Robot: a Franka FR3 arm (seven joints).
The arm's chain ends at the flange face. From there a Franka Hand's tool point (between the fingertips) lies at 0.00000 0.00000 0.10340 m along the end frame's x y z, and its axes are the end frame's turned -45 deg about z.
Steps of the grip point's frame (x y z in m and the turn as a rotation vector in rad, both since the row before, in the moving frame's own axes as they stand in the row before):
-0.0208, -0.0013, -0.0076, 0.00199, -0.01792, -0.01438
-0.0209, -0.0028, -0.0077, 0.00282, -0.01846, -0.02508
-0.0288, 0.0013, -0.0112, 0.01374, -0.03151, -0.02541
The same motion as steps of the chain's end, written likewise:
-0.0142, 0.0126, -0.0076, -0.01126, -0.01408, -0.01438
-0.0152, 0.0116, -0.0077, -0.01106, -0.01505, -0.02508
-0.0162, 0.0199, -0.0111, -0.01257, -0.03200, -0.02541

